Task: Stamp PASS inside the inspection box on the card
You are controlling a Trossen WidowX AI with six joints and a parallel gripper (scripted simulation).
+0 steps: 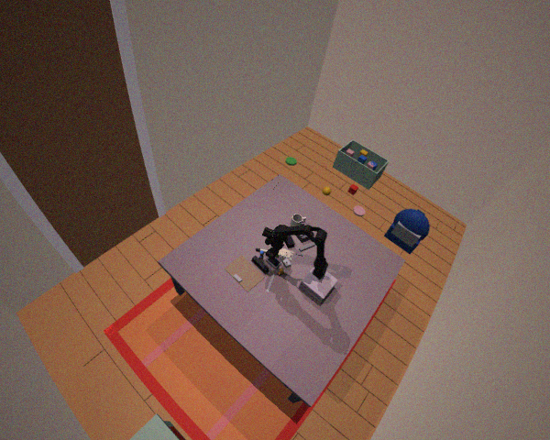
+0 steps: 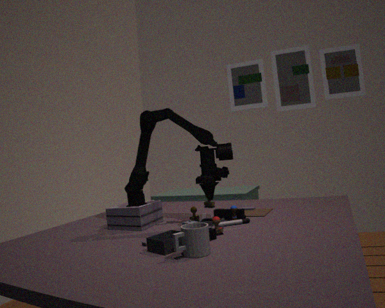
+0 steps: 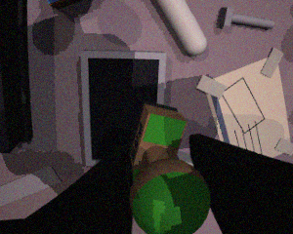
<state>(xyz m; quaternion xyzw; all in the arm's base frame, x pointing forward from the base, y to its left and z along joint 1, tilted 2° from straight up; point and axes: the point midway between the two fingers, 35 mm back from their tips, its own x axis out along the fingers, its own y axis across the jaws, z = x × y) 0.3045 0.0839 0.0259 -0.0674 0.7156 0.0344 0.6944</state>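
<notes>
My gripper tip is now 10 cm to the left of the card, 10 cm above it and 2 cm past it. Round my gripper tip: green-knobbed PASS stamp 1 cm below, 1 cm behind; blue-knobbed stamp 8 cm below, 8 cm ahead, 4 cm to the left; dark ink pad 9 cm below, 1 cm to the left, 1 cm behind.
</notes>
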